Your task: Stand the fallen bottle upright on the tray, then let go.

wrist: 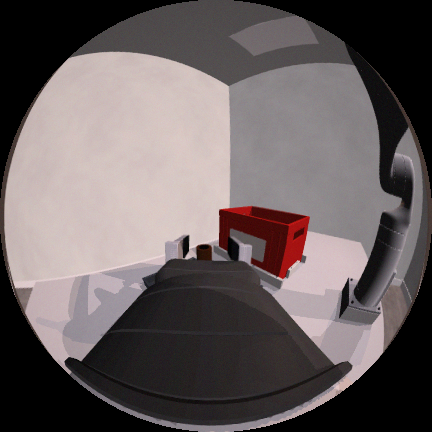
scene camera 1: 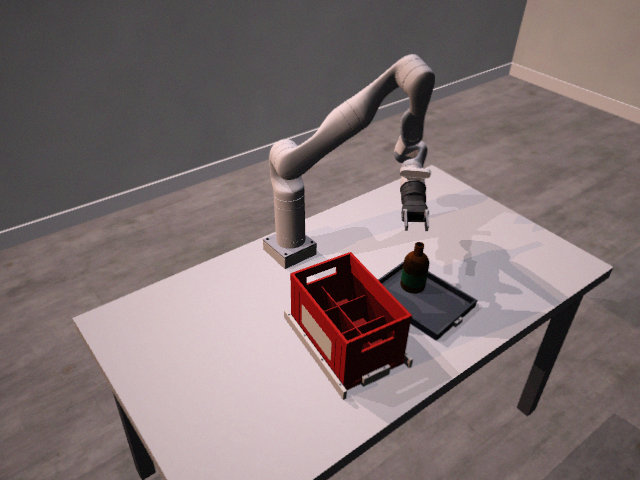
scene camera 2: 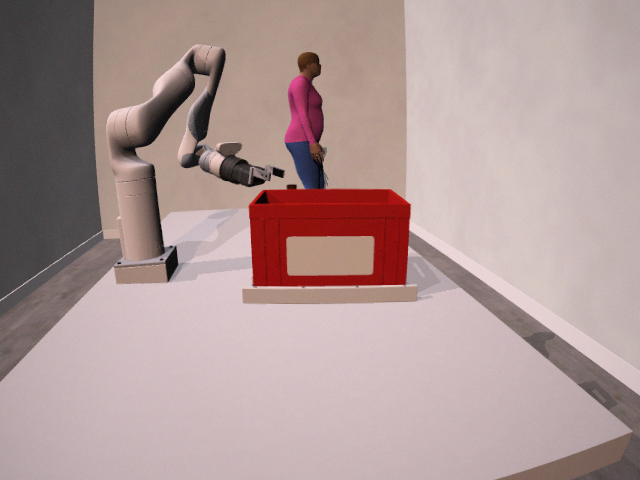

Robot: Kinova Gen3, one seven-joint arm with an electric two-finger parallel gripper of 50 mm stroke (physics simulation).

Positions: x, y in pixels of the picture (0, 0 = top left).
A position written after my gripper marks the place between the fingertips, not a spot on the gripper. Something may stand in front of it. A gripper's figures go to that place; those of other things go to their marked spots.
Scene:
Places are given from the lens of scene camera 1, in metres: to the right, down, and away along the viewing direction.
my gripper (scene camera 1: 416, 228): 0.28, -0.03, 1.62
brown bottle (scene camera 1: 415, 269): 0.27, 0.08, 1.61

